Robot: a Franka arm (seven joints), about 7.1 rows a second.
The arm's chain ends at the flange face. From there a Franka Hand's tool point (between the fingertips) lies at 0.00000 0.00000 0.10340 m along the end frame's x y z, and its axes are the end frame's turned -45 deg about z.
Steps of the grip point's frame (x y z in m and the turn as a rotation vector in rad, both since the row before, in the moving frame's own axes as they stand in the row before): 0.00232, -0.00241, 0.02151, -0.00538, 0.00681, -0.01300; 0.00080, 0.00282, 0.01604, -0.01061, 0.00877, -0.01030; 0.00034, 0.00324, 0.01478, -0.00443, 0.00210, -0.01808; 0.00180, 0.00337, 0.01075, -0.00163, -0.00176, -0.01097; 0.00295, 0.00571, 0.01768, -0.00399, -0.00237, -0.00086
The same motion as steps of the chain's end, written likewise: -0.00095, -0.00323, 0.02151, 0.00101, 0.00862, -0.01300; 0.00114, 0.00130, 0.01605, -0.00130, 0.01370, -0.01030; 0.00205, 0.00188, 0.01478, -0.00165, 0.00462, -0.01808; 0.00366, 0.00086, 0.01075, -0.00240, -0.00009, -0.01097; 0.00600, 0.00149, 0.01768, -0.00450, 0.00115, -0.00086
